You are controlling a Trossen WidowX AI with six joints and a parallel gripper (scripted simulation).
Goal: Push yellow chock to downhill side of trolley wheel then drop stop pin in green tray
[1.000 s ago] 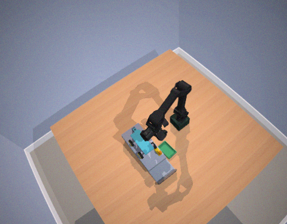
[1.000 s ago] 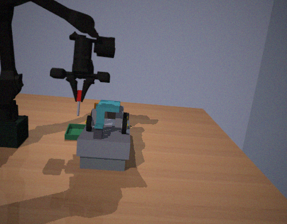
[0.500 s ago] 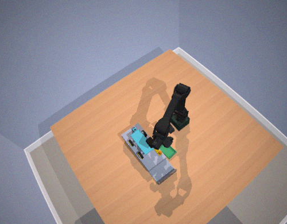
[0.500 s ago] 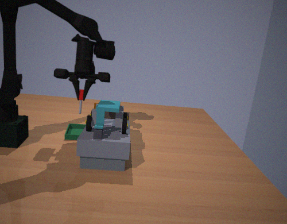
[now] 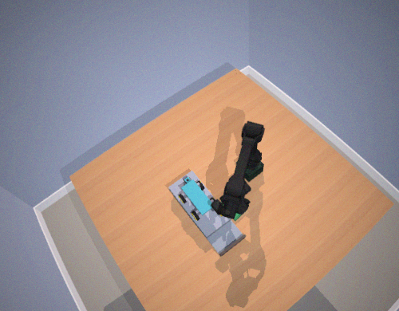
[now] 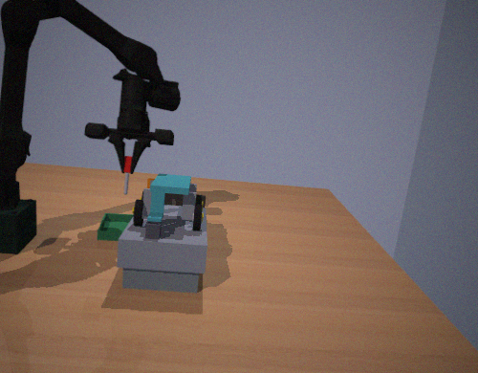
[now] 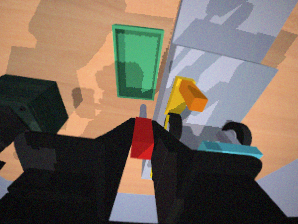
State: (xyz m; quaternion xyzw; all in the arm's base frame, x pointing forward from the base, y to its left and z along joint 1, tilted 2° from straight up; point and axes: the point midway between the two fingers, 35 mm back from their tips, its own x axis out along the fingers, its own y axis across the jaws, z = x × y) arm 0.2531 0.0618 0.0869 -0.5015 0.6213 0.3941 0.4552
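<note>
The red-headed stop pin is right at my gripper tip. The rest, counted from my gripper tip: yellow chock 50 mm below, 50 mm ahead, 10 mm to the right; trolley 120 mm to the right, 80 mm ahead, 30 mm below; green tray 140 mm below, 20 mm behind, 10 mm to the left.
</note>
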